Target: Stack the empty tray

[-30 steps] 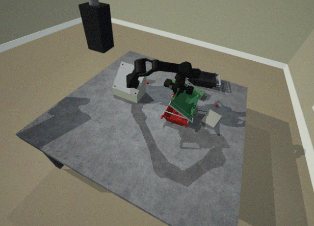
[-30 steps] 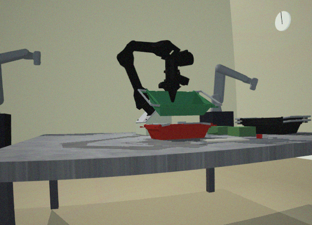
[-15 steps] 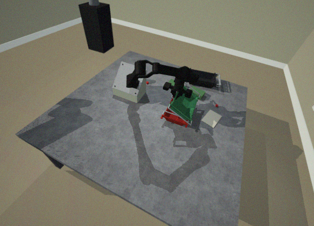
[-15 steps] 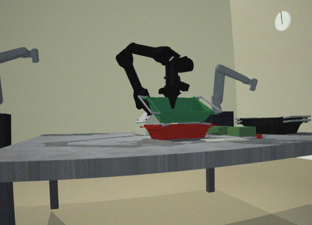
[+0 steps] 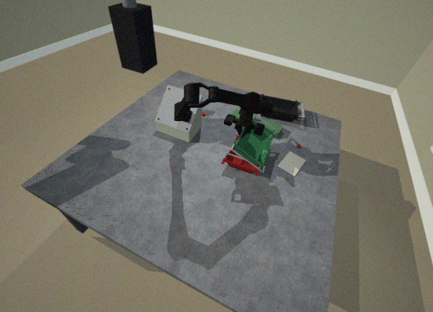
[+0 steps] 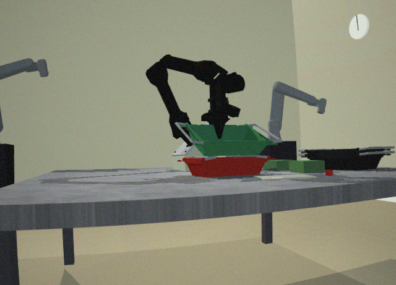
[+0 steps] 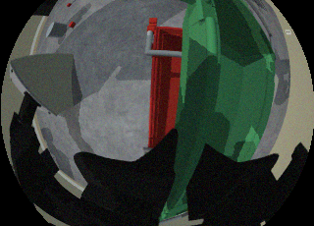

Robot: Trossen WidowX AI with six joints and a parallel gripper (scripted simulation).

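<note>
Now: gripper tip 70 mm short of the green tray. From my gripper tip the other things lie so: pale flat card: 290 mm ahead, 120 mm below, 70 mm to the left; small red cube: 310 mm ahead, 220 mm to the left, 120 mm below.
</note>
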